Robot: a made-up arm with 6 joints. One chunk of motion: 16 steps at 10 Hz.
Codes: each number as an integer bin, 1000 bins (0 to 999) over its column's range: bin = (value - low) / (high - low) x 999, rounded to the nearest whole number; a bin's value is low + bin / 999 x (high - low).
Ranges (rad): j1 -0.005..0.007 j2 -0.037..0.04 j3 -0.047..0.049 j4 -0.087..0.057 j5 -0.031..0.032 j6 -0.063..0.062
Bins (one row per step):
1: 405 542 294 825 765 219
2: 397 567 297 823 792 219
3: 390 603 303 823 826 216
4: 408 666 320 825 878 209
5: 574 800 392 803 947 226
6: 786 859 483 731 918 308
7: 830 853 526 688 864 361
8: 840 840 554 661 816 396
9: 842 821 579 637 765 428
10: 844 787 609 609 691 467
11: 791 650 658 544 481 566
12: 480 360 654 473 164 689
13: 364 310 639 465 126 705
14: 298 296 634 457 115 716
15: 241 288 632 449 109 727
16: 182 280 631 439 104 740
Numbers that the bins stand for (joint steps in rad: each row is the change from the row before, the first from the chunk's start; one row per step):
1: -0.00014 0.00478 -0.01875 0.03192 0.01724 -0.03560
2: -0.00023 0.00670 -0.01846 0.03163 0.01895 -0.03560
3: -0.00032 0.00948 -0.01788 0.03163 0.02109 -0.03597
4: -0.00010 0.01433 -0.01625 0.03192 0.02437 -0.03685
5: 0.00189 0.02466 -0.00933 0.02875 0.02872 -0.03472
6: 0.00444 0.02921 -0.00059 0.01837 0.02689 -0.02446
7: 0.00497 0.02875 0.00355 0.01217 0.02349 -0.01783
8: 0.00509 0.02774 0.00624 0.00828 0.02046 -0.01345
9: 0.00511 0.02628 0.00864 0.00482 0.01724 -0.00945
10: 0.00514 0.02366 0.01152 0.00078 0.01258 -0.00457
11: 0.00450 0.01310 0.01623 -0.00859 -0.00067 0.00782
12: 0.00077 -0.00925 0.01585 -0.01882 -0.02066 0.02321
13: -0.00063 -0.01311 0.01441 -0.01997 -0.02305 0.02521
14: -0.00142 -0.01419 0.01392 -0.02113 -0.02375 0.02659
15: -0.00211 -0.01480 0.01373 -0.02228 -0.02413 0.02797
16: -0.00281 -0.01542 0.01364 -0.02372 -0.02444 0.02959

